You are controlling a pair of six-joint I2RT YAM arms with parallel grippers.
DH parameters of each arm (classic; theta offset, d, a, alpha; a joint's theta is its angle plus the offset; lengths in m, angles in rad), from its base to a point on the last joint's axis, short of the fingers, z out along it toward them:
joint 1: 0 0.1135 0.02 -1.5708
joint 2: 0 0 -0.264 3.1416
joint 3: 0.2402 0 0.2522 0
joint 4: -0.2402 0 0.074 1.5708
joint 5: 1.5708 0 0 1.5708
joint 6: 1.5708 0.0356 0 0
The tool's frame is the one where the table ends.
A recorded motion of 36 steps. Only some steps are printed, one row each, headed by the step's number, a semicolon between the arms.
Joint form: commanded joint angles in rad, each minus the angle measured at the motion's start. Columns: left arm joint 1, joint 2, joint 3, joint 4, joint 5, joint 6; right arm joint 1, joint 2, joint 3, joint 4, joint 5, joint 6.
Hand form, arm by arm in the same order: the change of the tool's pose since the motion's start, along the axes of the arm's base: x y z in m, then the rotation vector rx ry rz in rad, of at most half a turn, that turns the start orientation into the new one. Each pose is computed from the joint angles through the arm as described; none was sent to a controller.
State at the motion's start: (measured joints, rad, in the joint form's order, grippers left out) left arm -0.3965 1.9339 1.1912 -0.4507 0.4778 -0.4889; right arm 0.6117 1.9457 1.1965 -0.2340 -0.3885 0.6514
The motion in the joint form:
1: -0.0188 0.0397 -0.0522 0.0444 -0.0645 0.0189; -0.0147 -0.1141 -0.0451 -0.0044 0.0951 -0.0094
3: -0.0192 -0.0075 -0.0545 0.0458 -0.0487 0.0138; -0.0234 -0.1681 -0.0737 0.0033 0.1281 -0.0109
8: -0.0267 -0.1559 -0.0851 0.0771 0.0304 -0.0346; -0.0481 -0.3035 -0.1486 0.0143 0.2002 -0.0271
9: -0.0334 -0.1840 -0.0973 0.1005 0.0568 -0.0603; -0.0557 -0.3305 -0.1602 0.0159 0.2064 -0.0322
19: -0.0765 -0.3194 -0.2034 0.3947 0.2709 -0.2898; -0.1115 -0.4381 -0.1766 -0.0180 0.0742 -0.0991
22: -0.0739 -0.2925 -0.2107 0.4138 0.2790 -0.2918; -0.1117 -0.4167 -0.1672 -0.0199 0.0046 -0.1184
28: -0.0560 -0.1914 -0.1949 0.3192 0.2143 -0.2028; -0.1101 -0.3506 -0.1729 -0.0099 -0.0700 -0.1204
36: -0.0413 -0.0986 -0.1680 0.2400 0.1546 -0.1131; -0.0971 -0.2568 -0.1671 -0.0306 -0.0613 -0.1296
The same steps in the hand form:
1: -0.0084 -0.0017 -0.0264 0.0766 0.0099 -0.0125; -0.0066 -0.0154 0.0280 -0.0295 -0.1026 -0.0627
3: -0.0095 -0.0020 -0.0103 0.0439 -0.0241 -0.0128; -0.0109 -0.0236 0.0391 -0.0331 -0.1451 -0.0912
8: -0.0208 -0.0026 0.0348 -0.0897 -0.1044 -0.0125; -0.0241 -0.0458 0.0629 -0.0463 -0.2428 -0.1523
9: -0.0244 -0.0045 0.0424 -0.1317 -0.1146 -0.0121; -0.0263 -0.0506 0.0682 -0.0431 -0.2618 -0.1614
19: -0.0443 -0.0183 0.0784 -0.4678 -0.1554 -0.0422; -0.0345 -0.0718 0.0952 0.0468 -0.2975 -0.0883
22: -0.0416 -0.0189 0.0690 -0.4663 -0.1375 -0.0409; -0.0327 -0.0683 0.0921 0.0812 -0.2720 -0.0300
28: -0.0331 -0.0143 0.0327 -0.3294 -0.0723 -0.0186; -0.0282 -0.0625 0.0710 0.1031 -0.1913 0.0200
36: -0.0262 -0.0100 0.0035 -0.2104 -0.0276 -0.0240; -0.0236 -0.0551 0.0411 0.0439 -0.1044 0.0350

